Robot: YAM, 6 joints.
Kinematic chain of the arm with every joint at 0, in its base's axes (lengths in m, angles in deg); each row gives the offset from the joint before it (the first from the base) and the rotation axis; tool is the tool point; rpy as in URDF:
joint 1: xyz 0 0 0.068 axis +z
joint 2: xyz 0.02 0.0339 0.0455 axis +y
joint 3: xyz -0.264 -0.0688 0 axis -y
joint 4: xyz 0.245 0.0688 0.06 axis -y
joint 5: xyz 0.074 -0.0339 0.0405 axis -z
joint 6: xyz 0.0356 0 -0.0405 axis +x
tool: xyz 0 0 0 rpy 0 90 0
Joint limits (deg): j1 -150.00..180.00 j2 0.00..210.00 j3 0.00..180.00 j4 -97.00..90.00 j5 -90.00..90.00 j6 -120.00..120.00
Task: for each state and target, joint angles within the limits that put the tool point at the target. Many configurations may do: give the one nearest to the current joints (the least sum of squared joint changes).
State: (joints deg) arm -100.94 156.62 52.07 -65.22 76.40 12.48
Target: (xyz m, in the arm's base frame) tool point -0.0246 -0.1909 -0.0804
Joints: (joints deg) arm -87.02 162.62 58.33 -61.36 75.68 12.48
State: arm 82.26 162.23 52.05 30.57 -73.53 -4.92
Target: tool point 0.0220 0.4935 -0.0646
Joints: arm 83.69 163.21 94.71 35.52 -65.29 -4.92
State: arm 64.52 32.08 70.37 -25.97 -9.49 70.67
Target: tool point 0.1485 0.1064 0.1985
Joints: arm 34.94 55.99 32.31 -31.93 -3.48 70.67
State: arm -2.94 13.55 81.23 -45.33 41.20 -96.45
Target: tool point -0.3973 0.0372 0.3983
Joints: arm -8.85 0.00 118.68 -37.86 43.21 -96.45
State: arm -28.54 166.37 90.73 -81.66 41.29 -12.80
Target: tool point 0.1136 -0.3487 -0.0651
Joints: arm -68.04 163.60 101.54 -77.18 44.75 -12.80
